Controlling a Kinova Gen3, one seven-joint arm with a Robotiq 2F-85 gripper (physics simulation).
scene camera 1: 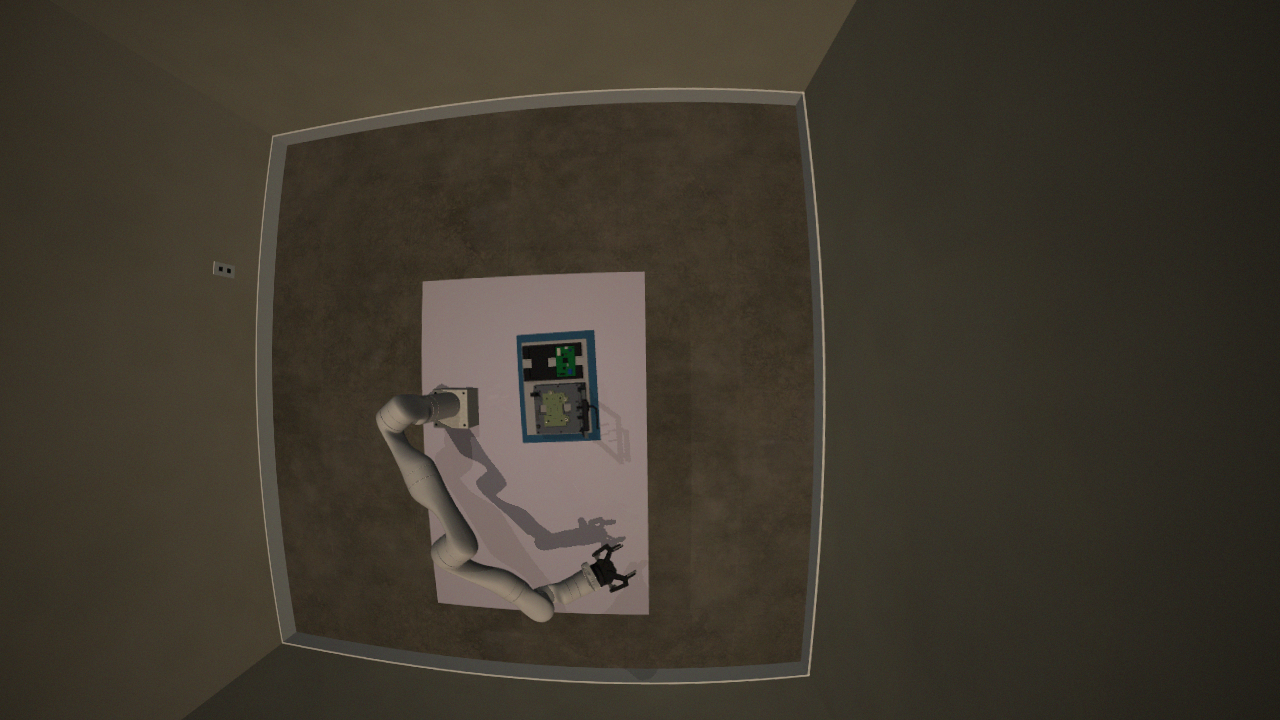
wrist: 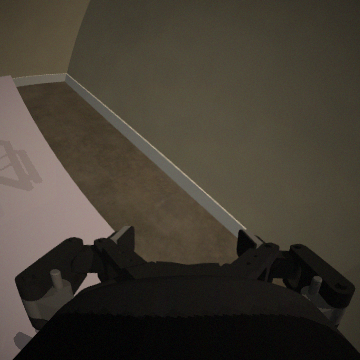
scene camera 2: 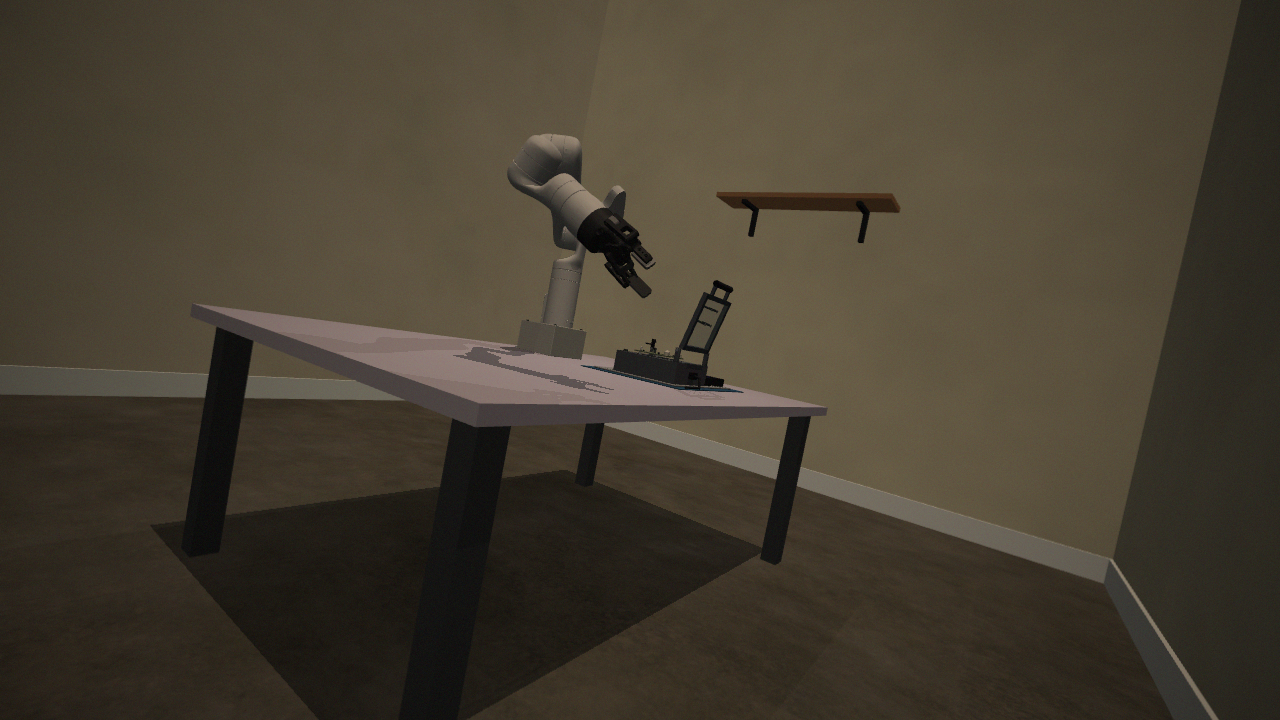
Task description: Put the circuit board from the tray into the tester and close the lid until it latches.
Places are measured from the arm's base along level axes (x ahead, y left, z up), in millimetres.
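Pixels of known places: gripper, fingertip midpoint: [scene camera 1: 629, 558] [wrist: 185, 240] [scene camera 2: 649, 281]; arm's base, origin of the base link: [scene camera 1: 449, 404] [scene camera 2: 557, 326].
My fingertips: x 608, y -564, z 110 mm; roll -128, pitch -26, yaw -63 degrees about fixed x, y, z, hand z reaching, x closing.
Ahead of a thing's pixels: the offset from my fingertips to its top centre. "spot": to the spot under its first point. Level surfaces: height alone.
The green circuit board @(171 mm down, 167 mm back, 675 mm left) [scene camera 1: 565, 360] lies in the black tray @(spot: 180 mm down, 277 mm back, 653 mm left) [scene camera 1: 537, 370] in scene camera 1. The grey tester @(spot: 138 mm down, 276 mm back, 458 mm left) [scene camera 1: 540, 424] [scene camera 2: 646, 365] sits beside the tray, with a yellow-green bed on top. Its dark frame lid @(spot: 26 mm down, 85 mm back, 554 mm left) [scene camera 2: 717, 325] stands open, tilted steeply up, in scene camera 2. My gripper [scene camera 1: 626, 562] [scene camera 2: 648, 277] [wrist: 185, 240] is open and empty. It hangs high above the table, far from the tray and tester, near the table corner at the bottom right of scene camera 1. The board, tray and tester do not show in the wrist view.
A blue-edged mat @(196 mm down) [scene camera 1: 520, 394] lies under the tray and tester on the pale table @(198 mm down) [scene camera 1: 483, 313] [scene camera 2: 358, 344] [wrist: 35, 215]. The arm's base [scene camera 1: 469, 407] [scene camera 2: 550, 338] stands at the table's left edge in scene camera 1. A brown wall shelf [scene camera 2: 805, 201] hangs beyond the table.
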